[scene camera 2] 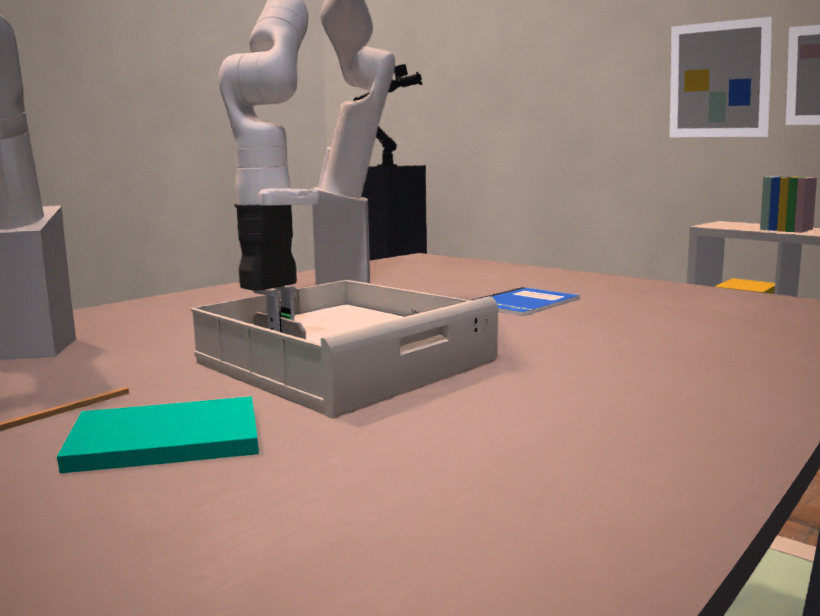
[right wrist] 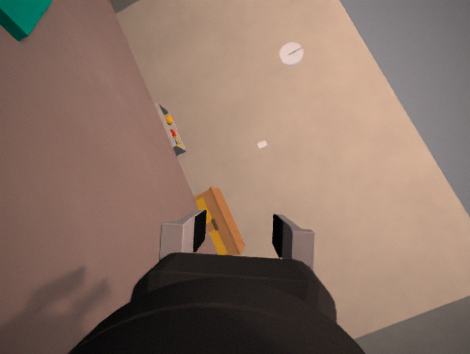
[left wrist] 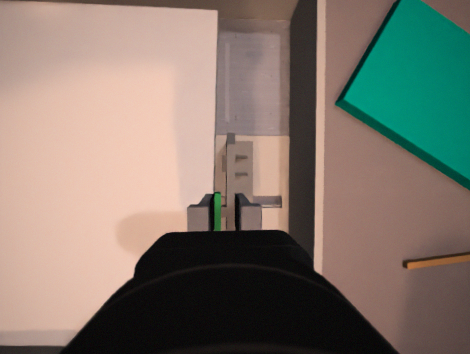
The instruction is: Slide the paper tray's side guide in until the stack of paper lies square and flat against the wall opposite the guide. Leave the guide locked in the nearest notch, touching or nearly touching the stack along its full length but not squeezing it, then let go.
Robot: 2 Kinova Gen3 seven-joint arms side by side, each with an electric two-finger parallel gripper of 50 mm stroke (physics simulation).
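Places are measured from the left arm's base along level axes (x ahead, y left, z up), in centimetres.
Where they show: left gripper, fingertip midpoint: [left wrist: 224,206]; right gripper, fingertip midpoint: [right wrist: 239,226]; left arm's base at its link origin: [scene camera 2: 340,193]; right arm's base at its link origin: [scene camera 2: 15,219].
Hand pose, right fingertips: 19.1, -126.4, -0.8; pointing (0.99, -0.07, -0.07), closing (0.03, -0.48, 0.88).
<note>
Each offset is from my right fingertips to the centre of the thing, as dx, dy, dz.
The grey paper tray {+18.1, +80.2, -16.5} [scene camera 2: 371,371] [left wrist: 320,150] stands on the table. In it lies a white stack of paper {+18.0, +83.6, -18.0} [scene camera 2: 351,318] [left wrist: 100,150], its near edge straight in the left wrist view; the wall opposite the guide is not clear there. The grey side guide {+13.6, +73.2, -16.6} [scene camera 2: 296,326] [left wrist: 240,165] stands upright, roughly parallel to that edge, with a narrow strip of tray floor between them. My left gripper [scene camera 2: 283,315] [left wrist: 224,206] is shut on the guide and its green lever {+13.7, +73.8, -16.6} [left wrist: 217,211]. The notch engagement is hidden. My right gripper [right wrist: 239,226] is open and empty, away from the tray.
A teal block {+19.9, +47.4, -20.3} [scene camera 2: 165,431] [left wrist: 420,90] [right wrist: 22,15] and a thin orange stick {+1.8, +45.5, -20.8} [scene camera 2: 66,409] [left wrist: 440,260] lie beside the tray. A blue booklet {+23.0, +132.5, -20.8} [scene camera 2: 540,301] lies behind it. In the right wrist view, an orange box [right wrist: 227,222] shows beyond the table edge.
</note>
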